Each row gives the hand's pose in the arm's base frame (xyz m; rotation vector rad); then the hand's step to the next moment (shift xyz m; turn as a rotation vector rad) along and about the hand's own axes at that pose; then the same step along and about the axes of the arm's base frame.
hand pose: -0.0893 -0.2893 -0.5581 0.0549 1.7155 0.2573
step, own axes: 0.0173 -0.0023 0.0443 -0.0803 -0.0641 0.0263
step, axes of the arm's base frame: 0.0409 0.0071 -0.0234 0.0459 -0.0734 0.0613
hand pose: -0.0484 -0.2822 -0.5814 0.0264 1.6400 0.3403
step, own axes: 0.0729 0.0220 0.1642 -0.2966 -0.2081 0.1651
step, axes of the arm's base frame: 0.1488 0.0704 -0.0752 0.2307 -0.2299 0.2291
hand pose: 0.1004 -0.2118 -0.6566 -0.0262 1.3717 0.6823
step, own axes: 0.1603 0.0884 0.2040 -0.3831 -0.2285 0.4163
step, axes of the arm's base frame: 0.1466 0.2222 -0.0654 0.4595 -0.1830 0.3572
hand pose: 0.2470 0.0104 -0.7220 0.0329 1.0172 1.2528
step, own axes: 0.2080 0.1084 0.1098 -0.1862 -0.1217 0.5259
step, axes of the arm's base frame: -0.0206 0.2581 -0.0057 0.4405 0.0656 0.3573
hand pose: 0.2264 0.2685 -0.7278 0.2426 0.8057 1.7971
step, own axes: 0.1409 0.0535 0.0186 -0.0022 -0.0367 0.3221
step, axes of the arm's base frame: -0.0845 0.1250 0.0170 0.1985 0.1343 0.2184
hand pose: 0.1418 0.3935 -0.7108 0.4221 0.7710 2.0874
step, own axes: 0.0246 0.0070 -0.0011 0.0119 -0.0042 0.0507
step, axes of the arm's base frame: -0.0192 0.0164 0.0043 0.0231 0.0304 0.0357
